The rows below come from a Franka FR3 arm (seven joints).
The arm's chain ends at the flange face. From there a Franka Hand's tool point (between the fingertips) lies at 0.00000 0.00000 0.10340 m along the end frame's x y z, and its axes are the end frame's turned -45 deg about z.
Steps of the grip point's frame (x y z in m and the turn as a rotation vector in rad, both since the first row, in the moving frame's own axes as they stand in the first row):
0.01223 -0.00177 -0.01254 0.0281 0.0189 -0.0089
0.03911 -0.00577 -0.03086 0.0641 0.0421 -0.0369
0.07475 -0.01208 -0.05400 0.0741 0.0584 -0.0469
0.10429 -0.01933 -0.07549 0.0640 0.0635 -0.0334
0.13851 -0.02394 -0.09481 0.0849 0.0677 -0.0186
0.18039 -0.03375 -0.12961 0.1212 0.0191 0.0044
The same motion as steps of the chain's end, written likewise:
0.00808 -0.00647 -0.01248 0.0332 -0.0065 -0.0089
0.02532 -0.02401 -0.03056 0.0751 -0.0156 -0.0369
0.04569 -0.05176 -0.05354 0.0937 -0.0111 -0.0469
0.06027 -0.07811 -0.07507 0.0902 -0.0004 -0.0334
0.08237 -0.10375 -0.09420 0.1079 -0.0122 -0.0186
0.11111 -0.14117 -0.12883 0.0992 -0.0722 0.0044

